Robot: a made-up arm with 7 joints. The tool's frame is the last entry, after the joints. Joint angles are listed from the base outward.
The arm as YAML. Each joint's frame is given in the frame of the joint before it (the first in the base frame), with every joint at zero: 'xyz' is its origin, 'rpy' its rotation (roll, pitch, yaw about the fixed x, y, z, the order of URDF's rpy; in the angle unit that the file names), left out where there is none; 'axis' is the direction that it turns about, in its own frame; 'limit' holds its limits. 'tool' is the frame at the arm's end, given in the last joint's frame.
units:
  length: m
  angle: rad
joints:
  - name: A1
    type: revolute
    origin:
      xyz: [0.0, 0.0, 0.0]
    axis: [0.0, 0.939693, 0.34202]
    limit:
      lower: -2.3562
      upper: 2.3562
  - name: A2
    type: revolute
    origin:
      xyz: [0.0, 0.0, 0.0]
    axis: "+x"
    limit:
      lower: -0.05
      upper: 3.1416
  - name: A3
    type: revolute
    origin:
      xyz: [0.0, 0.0, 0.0]
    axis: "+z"
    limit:
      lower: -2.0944
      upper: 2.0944
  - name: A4
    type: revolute
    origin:
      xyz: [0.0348, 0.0, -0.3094]
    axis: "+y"
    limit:
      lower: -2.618
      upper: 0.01
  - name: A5
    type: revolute
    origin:
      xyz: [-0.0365, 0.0, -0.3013]
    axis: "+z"
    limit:
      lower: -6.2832
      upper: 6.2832
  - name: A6
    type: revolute
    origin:
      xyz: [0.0, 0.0, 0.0]
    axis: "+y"
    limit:
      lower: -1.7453
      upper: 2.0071
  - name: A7
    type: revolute
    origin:
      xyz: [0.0, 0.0, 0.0]
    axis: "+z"
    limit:
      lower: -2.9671
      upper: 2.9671
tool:
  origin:
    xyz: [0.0, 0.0, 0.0]
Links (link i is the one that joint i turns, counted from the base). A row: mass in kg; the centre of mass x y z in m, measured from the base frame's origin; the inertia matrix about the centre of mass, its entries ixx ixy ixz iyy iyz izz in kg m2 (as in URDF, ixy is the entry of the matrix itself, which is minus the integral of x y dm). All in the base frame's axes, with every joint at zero. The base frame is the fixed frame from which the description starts. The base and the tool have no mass.
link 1: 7.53; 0.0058 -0.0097 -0.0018; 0.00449 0 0 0.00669 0.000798 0.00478
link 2: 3.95; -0.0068 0.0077 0.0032; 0.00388 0 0 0.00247 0 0.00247
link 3: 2.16; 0.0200 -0.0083 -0.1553; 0.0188 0 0.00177 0.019 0 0.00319
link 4: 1.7; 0.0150 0.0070 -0.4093; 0.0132 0 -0.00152 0.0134 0 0.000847
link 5: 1.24; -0.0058 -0.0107 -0.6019; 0.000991 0 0 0.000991 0 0.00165
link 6: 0.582; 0.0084 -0.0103 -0.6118; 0.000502 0 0 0.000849 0 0.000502
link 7: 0.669; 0.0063 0.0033 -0.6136; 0.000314 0 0 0.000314 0 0.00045
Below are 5 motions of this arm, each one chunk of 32 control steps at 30 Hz.
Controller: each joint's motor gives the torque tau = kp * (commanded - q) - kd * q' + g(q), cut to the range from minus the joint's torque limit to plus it. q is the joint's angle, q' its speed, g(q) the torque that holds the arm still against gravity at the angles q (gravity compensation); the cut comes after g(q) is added. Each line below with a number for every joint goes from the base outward.
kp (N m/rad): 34 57 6.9 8.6 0.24 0.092 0.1
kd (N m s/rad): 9.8 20 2.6 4.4 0.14 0.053 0.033
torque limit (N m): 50 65 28 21 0.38 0.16 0.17
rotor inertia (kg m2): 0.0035 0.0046 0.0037 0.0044 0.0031 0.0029 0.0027
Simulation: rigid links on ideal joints. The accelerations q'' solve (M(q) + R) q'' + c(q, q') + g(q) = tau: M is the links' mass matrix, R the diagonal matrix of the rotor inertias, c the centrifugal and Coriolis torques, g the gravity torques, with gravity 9.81 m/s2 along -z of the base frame. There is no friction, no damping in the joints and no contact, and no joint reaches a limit. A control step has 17 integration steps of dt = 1/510 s. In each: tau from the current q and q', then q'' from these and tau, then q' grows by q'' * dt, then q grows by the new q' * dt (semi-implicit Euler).
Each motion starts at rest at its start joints. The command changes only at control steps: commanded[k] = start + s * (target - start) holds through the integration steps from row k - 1 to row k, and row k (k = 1, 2, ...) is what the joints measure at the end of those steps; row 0 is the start. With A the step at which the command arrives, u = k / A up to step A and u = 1 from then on. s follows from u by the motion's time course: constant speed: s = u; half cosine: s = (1 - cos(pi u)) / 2; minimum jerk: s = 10 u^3 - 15 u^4 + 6 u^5; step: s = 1 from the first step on.
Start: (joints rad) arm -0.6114 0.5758 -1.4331 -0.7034 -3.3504 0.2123 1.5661
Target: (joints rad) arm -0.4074 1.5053 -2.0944 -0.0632 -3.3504 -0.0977 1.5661
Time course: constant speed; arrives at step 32
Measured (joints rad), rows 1 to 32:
1: -0.6115 0.5770 -1.4343 -0.7048 -3.3504 0.2123 1.5665
2: -0.6117 0.5797 -1.4367 -0.7070 -3.3510 0.2128 1.5679
3: -0.6116 0.5841 -1.4402 -0.7093 -3.3524 0.2137 1.5703
4: -0.6113 0.5904 -1.4449 -0.7112 -3.3543 0.2150 1.5738
5: -0.6106 0.5984 -1.4506 -0.7122 -3.3566 0.2165 1.5780
6: -0.6095 0.6083 -1.4574 -0.7122 -3.3591 0.2180 1.5826
7: -0.6079 0.6199 -1.4652 -0.7108 -3.3616 0.2194 1.5874
8: -0.6058 0.6332 -1.4740 -0.7081 -3.3639 0.2203 1.5921
9: -0.6031 0.6481 -1.4837 -0.7040 -3.3661 0.2209 1.5966
10: -0.5999 0.6644 -1.4944 -0.6985 -3.3679 0.2208 1.6005
11: -0.5962 0.6820 -1.5061 -0.6915 -3.3694 0.2200 1.6039
12: -0.5920 0.7009 -1.5186 -0.6832 -3.3706 0.2186 1.6067
13: -0.5874 0.7209 -1.5320 -0.6737 -3.3715 0.2165 1.6087
14: -0.5822 0.7419 -1.5462 -0.6630 -3.3721 0.2137 1.6101
15: -0.5767 0.7638 -1.5613 -0.6512 -3.3723 0.2102 1.6108
16: -0.5707 0.7866 -1.5770 -0.6384 -3.3724 0.2061 1.6108
17: -0.5644 0.8102 -1.5935 -0.6247 -3.3721 0.2014 1.6103
18: -0.5577 0.8344 -1.6106 -0.6102 -3.3718 0.1961 1.6092
19: -0.5508 0.8592 -1.6283 -0.5950 -3.3712 0.1903 1.6077
20: -0.5436 0.8846 -1.6466 -0.5792 -3.3706 0.1841 1.6058
21: -0.5361 0.9104 -1.6653 -0.5628 -3.3698 0.1774 1.6036
22: -0.5285 0.9367 -1.6845 -0.5459 -3.3690 0.1705 1.6012
23: -0.5208 0.9634 -1.7041 -0.5287 -3.3682 0.1631 1.5987
24: -0.5129 0.9904 -1.7240 -0.5111 -3.3673 0.1556 1.5960
25: -0.5049 1.0177 -1.7441 -0.4931 -3.3665 0.1478 1.5933
26: -0.4969 1.0452 -1.7645 -0.4750 -3.3657 0.1397 1.5906
27: -0.4889 1.0731 -1.7851 -0.4566 -3.3649 0.1316 1.5880
28: -0.4810 1.1011 -1.8058 -0.4380 -3.3642 0.1232 1.5855
29: -0.4730 1.1293 -1.8265 -0.4193 -3.3635 0.1148 1.5830
30: -0.4652 1.1577 -1.8474 -0.4005 -3.3629 0.1062 1.5808
31: -0.4574 1.1862 -1.8682 -0.3815 -3.3623 0.0975 1.5787
32: -0.4498 1.2149 -1.8890 -0.3625 -3.3618 0.0888 1.5767

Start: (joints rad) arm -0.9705 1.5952 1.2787 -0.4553 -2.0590 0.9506 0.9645
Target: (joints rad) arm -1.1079 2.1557 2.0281 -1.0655 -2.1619 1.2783 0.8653
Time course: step
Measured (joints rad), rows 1 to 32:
1: -0.9849 1.6113 1.3044 -0.4381 -2.0601 0.9395 0.9561
2: -0.9968 1.6377 1.3552 -0.4322 -2.0546 0.9217 0.9362
3: -1.0081 1.6694 1.4091 -0.4399 -2.0477 0.9085 0.9124
4: -1.0187 1.7039 1.4595 -0.4584 -2.0417 0.9024 0.8885
5: -1.0284 1.7397 1.5053 -0.4847 -2.0378 0.9033 0.8664
6: -1.0370 1.7758 1.5469 -0.5162 -2.0362 0.9101 0.8472
7: -1.0444 1.8113 1.5849 -0.5509 -2.0369 0.9218 0.8311
8: -1.0509 1.8456 1.6196 -0.5874 -2.0396 0.9374 0.8185
9: -1.0565 1.8781 1.6514 -0.6243 -2.0438 0.9556 0.8092
10: -1.0614 1.9087 1.6806 -0.6610 -2.0492 0.9757 0.8029
11: -1.0658 1.9371 1.7074 -0.6966 -2.0553 0.9969 0.7994
12: -1.0697 1.9633 1.7320 -0.7308 -2.0620 1.0184 0.7984
13: -1.0733 1.9871 1.7546 -0.7632 -2.0690 1.0398 0.7992
14: -1.0765 2.0086 1.7754 -0.7936 -2.0761 1.0606 0.8017
15: -1.0795 2.0279 1.7947 -0.8218 -2.0831 1.0807 0.8054
16: -1.0823 2.0451 1.8125 -0.8477 -2.0899 1.0997 0.8100
17: -1.0848 2.0603 1.8290 -0.8715 -2.0965 1.1177 0.8152
18: -1.0872 2.0737 1.8443 -0.8931 -2.1027 1.1344 0.8206
19: -1.0894 2.0855 1.8586 -0.9126 -2.1086 1.1499 0.8261
20: -1.0915 2.0957 1.8720 -0.9302 -2.1140 1.1641 0.8316
21: -1.0934 2.1046 1.8844 -0.9459 -2.1191 1.1772 0.8368
22: -1.0952 2.1123 1.8961 -0.9599 -2.1237 1.1891 0.8416
23: -1.0968 2.1189 1.9070 -0.9723 -2.1279 1.2000 0.8461
24: -1.0983 2.1246 1.9171 -0.9833 -2.1318 1.2097 0.8501
25: -1.0997 2.1295 1.9266 -0.9930 -2.1353 1.2186 0.8537
26: -1.1010 2.1336 1.9355 -1.0016 -2.1384 1.2265 0.8568
27: -1.1021 2.1371 1.9437 -1.0091 -2.1412 1.2337 0.8595
28: -1.1032 2.1401 1.9514 -1.0157 -2.1437 1.2400 0.8618
29: -1.1041 2.1426 1.9586 -1.0215 -2.1459 1.2457 0.8637
30: -1.1050 2.1447 1.9652 -1.0266 -2.1479 1.2508 0.8652
31: -1.1057 2.1464 1.9713 -1.0310 -2.1496 1.2552 0.8664
32: -1.1064 2.1479 1.9769 -1.0349 -2.1512 1.2592 0.8674

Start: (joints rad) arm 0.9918 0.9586 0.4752 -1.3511 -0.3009 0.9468 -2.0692
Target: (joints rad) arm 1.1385 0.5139 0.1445 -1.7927 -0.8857 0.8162 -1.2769
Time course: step
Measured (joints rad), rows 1 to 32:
1: 0.9956 0.9332 0.4984 -1.3758 -0.3285 0.9498 -2.0550
2: 1.0056 0.9033 0.5114 -1.4086 -0.3634 0.9518 -2.0190
3: 1.0170 0.8737 0.5120 -1.4383 -0.3973 0.9510 -1.9702
4: 1.0285 0.8447 0.5031 -1.4640 -0.4294 0.9482 -1.9141
5: 1.0399 0.8168 0.4871 -1.4860 -0.4596 0.9443 -1.8550
6: 1.0509 0.7903 0.4661 -1.5049 -0.4878 0.9400 -1.7959
7: 1.0613 0.7652 0.4415 -1.5214 -0.5140 0.9355 -1.7388
8: 1.0711 0.7417 0.4149 -1.5359 -0.5382 0.9309 -1.6851
9: 1.0801 0.7197 0.3871 -1.5489 -0.5604 0.9262 -1.6357
10: 1.0883 0.6994 0.3591 -1.5608 -0.5807 0.9214 -1.5910
11: 1.0958 0.6807 0.3316 -1.5718 -0.5991 0.9164 -1.5511
12: 1.1025 0.6635 0.3050 -1.5823 -0.6157 0.9111 -1.5158
13: 1.1085 0.6478 0.2797 -1.5922 -0.6308 0.9054 -1.4849
14: 1.1138 0.6335 0.2561 -1.6018 -0.6444 0.8995 -1.4580
15: 1.1184 0.6205 0.2342 -1.6111 -0.6568 0.8934 -1.4347
16: 1.1224 0.6088 0.2143 -1.6202 -0.6680 0.8870 -1.4145
17: 1.1258 0.5982 0.1963 -1.6290 -0.6783 0.8805 -1.3972
18: 1.1287 0.5886 0.1802 -1.6376 -0.6877 0.8739 -1.3822
19: 1.1312 0.5801 0.1661 -1.6460 -0.6965 0.8674 -1.3693
20: 1.1332 0.5724 0.1538 -1.6542 -0.7047 0.8610 -1.3580
21: 1.1348 0.5656 0.1432 -1.6620 -0.7124 0.8548 -1.3483
22: 1.1361 0.5596 0.1343 -1.6697 -0.7196 0.8489 -1.3397
23: 1.1370 0.5542 0.1269 -1.6770 -0.7265 0.8434 -1.3322
24: 1.1378 0.5494 0.1210 -1.6841 -0.7331 0.8382 -1.3255
25: 1.1383 0.5452 0.1162 -1.6909 -0.7395 0.8334 -1.3196
26: 1.1387 0.5415 0.1127 -1.6974 -0.7456 0.8290 -1.3143
27: 1.1389 0.5382 0.1101 -1.7035 -0.7516 0.8251 -1.3096
28: 1.1390 0.5353 0.1084 -1.7094 -0.7574 0.8216 -1.3053
29: 1.1390 0.5328 0.1075 -1.7150 -0.7630 0.8185 -1.3015
30: 1.1389 0.5306 0.1072 -1.7202 -0.7685 0.8158 -1.2980
31: 1.1388 0.5287 0.1074 -1.7252 -0.7738 0.8136 -1.2949
32: 1.1386 0.5270 0.1081 -1.7298 -0.7790 0.8117 -1.2921

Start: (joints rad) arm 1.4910 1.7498 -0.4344 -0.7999 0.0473 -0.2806 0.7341
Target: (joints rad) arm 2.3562 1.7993 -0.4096 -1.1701 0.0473 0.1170 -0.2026
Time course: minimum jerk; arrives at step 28
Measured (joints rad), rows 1 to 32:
1: 1.4910 1.7498 -0.4344 -0.7999 0.0473 -0.2806 0.7341
2: 1.4913 1.7498 -0.4342 -0.8000 0.0473 -0.2806 0.7341
3: 1.4921 1.7500 -0.4338 -0.8003 0.0475 -0.2804 0.7339
4: 1.4939 1.7503 -0.4330 -0.8010 0.0478 -0.2801 0.7333
5: 1.4972 1.7507 -0.4316 -0.8022 0.0483 -0.2795 0.7322
6: 1.5024 1.7515 -0.4296 -0.8040 0.0490 -0.2784 0.7300
7: 1.5100 1.7525 -0.4269 -0.8065 0.0501 -0.2769 0.7264
8: 1.5205 1.7538 -0.4236 -0.8099 0.0514 -0.2747 0.7210
9: 1.5341 1.7554 -0.4197 -0.8142 0.0530 -0.2717 0.7132
10: 1.5512 1.7573 -0.4153 -0.8195 0.0548 -0.2678 0.7027
11: 1.5718 1.7595 -0.4106 -0.8258 0.0568 -0.2629 0.6892
12: 1.5959 1.7618 -0.4057 -0.8332 0.0588 -0.2570 0.6722
13: 1.6235 1.7644 -0.4008 -0.8415 0.0608 -0.2499 0.6516
14: 1.6544 1.7670 -0.3960 -0.8509 0.0628 -0.2417 0.6274
15: 1.6882 1.7697 -0.3915 -0.8612 0.0646 -0.2323 0.5994
16: 1.7246 1.7723 -0.3874 -0.8723 0.0661 -0.2216 0.5678
17: 1.7631 1.7749 -0.3840 -0.8843 0.0675 -0.2099 0.5327
18: 1.8030 1.7773 -0.3812 -0.8969 0.0685 -0.1971 0.4946
19: 1.8439 1.7795 -0.3794 -0.9101 0.0692 -0.1834 0.4538
20: 1.8851 1.7814 -0.3785 -0.9236 0.0695 -0.1689 0.4107
21: 1.9260 1.7831 -0.3785 -0.9374 0.0695 -0.1538 0.3660
22: 1.9659 1.7845 -0.3797 -0.9512 0.0690 -0.1384 0.3202
23: 2.0044 1.7855 -0.3819 -0.9648 0.0682 -0.1227 0.2740
24: 2.0408 1.7862 -0.3852 -0.9781 0.0671 -0.1072 0.2279
25: 2.0748 1.7866 -0.3895 -0.9910 0.0656 -0.0919 0.1828
26: 2.1061 1.7867 -0.3946 -1.0032 0.0638 -0.0771 0.1390
27: 2.1346 1.7866 -0.4004 -1.0148 0.0618 -0.0631 0.0973
28: 2.1602 1.7863 -0.4065 -1.0256 0.0597 -0.0497 0.0579
29: 2.1832 1.7859 -0.4128 -1.0357 0.0575 -0.0373 0.0213
30: 2.2039 1.7855 -0.4189 -1.0451 0.0552 -0.0258 -0.0123
31: 2.2223 1.7851 -0.4246 -1.0538 0.0531 -0.0151 -0.0430
32: 2.2387 1.7848 -0.4299 -1.0620 0.0510 -0.0053 -0.0706

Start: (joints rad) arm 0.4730 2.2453 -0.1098 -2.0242 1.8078 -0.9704 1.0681
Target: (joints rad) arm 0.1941 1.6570 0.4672 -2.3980 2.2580 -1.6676 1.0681
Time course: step
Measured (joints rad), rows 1 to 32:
1: 0.4489 2.1972 -0.0892 -2.0320 1.8036 -0.9661 1.0687
2: 0.4249 2.1456 -0.0603 -2.0470 1.8149 -0.9774 1.0691
3: 0.4030 2.0991 -0.0293 -2.0659 1.8341 -0.9998 1.0705
4: 0.3829 2.0573 0.0028 -2.0864 1.8563 -1.0286 1.0731
5: 0.3642 2.0196 0.0352 -2.1072 1.8792 -1.0607 1.0765
6: 0.3468 1.9858 0.0677 -2.1275 1.9017 -1.0942 1.0804
7: 0.3307 1.9553 0.0997 -2.1467 1.9235 -1.1278 1.0842
8: 0.3157 1.9279 0.1311 -2.1648 1.9443 -1.1607 1.0877
9: 0.3019 1.9032 0.1615 -2.1816 1.9641 -1.1924 1.0907
10: 0.2893 1.8809 0.1906 -2.1972 1.9829 -1.2227 1.0931
11: 0.2777 1.8607 0.2182 -2.2116 2.0006 -1.2513 1.0948
12: 0.2672 1.8425 0.2442 -2.2249 2.0173 -1.2783 1.0957
13: 0.2578 1.8259 0.2685 -2.2371 2.0331 -1.3036 1.0961
14: 0.2493 1.8109 0.2910 -2.2485 2.0479 -1.3273 1.0959
15: 0.2418 1.7973 0.3115 -2.2590 2.0617 -1.3496 1.0952
16: 0.2351 1.7849 0.3302 -2.2687 2.0747 -1.3703 1.0942
17: 0.2293 1.7736 0.3471 -2.2778 2.0868 -1.3898 1.0929
18: 0.2241 1.7633 0.3623 -2.2862 2.0981 -1.4079 1.0915
19: 0.2197 1.7539 0.3758 -2.2940 2.1086 -1.4249 1.0899
20: 0.2158 1.7453 0.3877 -2.3013 2.1184 -1.4408 1.0882
21: 0.2125 1.7375 0.3983 -2.3080 2.1275 -1.4557 1.0865
22: 0.2096 1.7304 0.4075 -2.3143 2.1359 -1.4696 1.0849
23: 0.2072 1.7238 0.4155 -2.3202 2.1438 -1.4826 1.0833
24: 0.2051 1.7179 0.4224 -2.3256 2.1511 -1.4948 1.0818
25: 0.2034 1.7124 0.4284 -2.3307 2.1579 -1.5062 1.0803
26: 0.2019 1.7075 0.4336 -2.3354 2.1643 -1.5169 1.0790
27: 0.2007 1.7029 0.4381 -2.3398 2.1702 -1.5269 1.0778
28: 0.1996 1.6988 0.4419 -2.3439 2.1757 -1.5363 1.0766
29: 0.1987 1.6950 0.4451 -2.3477 2.1808 -1.5450 1.0756
30: 0.1980 1.6916 0.4479 -2.3512 2.1856 -1.5533 1.0747
31: 0.1974 1.6885 0.4503 -2.3545 2.1900 -1.5609 1.0738
32: 0.1969 1.6856 0.4524 -2.3575 2.1942 -1.5681 1.0731

